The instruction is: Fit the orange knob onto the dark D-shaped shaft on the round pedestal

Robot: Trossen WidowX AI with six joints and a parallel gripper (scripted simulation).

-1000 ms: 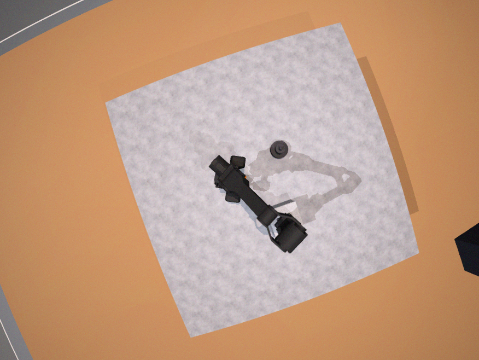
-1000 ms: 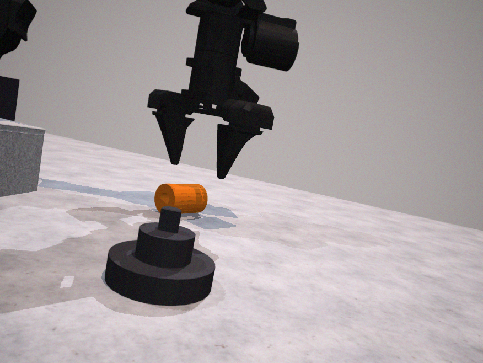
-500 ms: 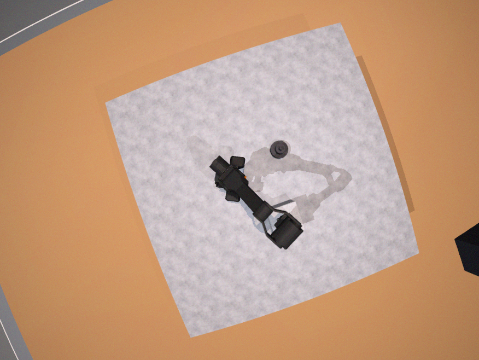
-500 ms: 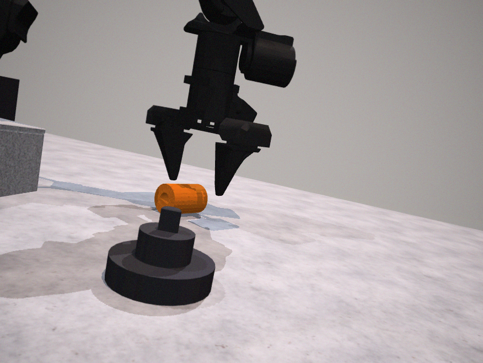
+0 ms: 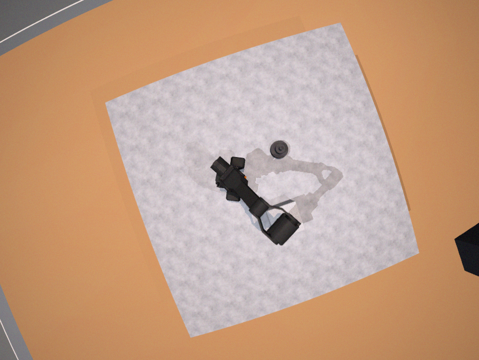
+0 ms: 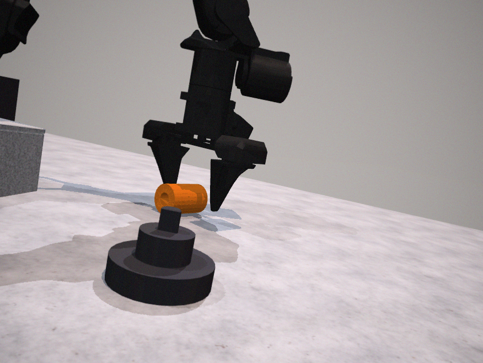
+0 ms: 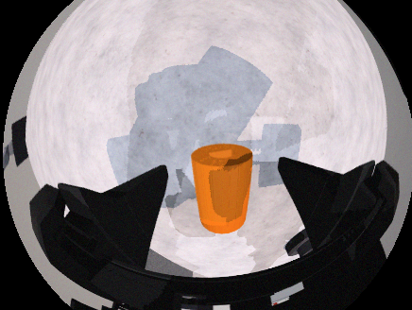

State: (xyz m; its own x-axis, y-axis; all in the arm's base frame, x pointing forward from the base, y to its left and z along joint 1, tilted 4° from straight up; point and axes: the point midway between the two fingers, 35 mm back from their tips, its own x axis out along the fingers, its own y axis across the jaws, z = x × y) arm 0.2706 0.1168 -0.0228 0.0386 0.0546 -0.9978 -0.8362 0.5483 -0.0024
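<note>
The orange knob lies 1 cm behind my gripper tip and 1 cm to the right of it. From my gripper tip the other things lie so: round pedestal: 3 cm ahead, 24 cm to the right, 2 cm above.
</note>
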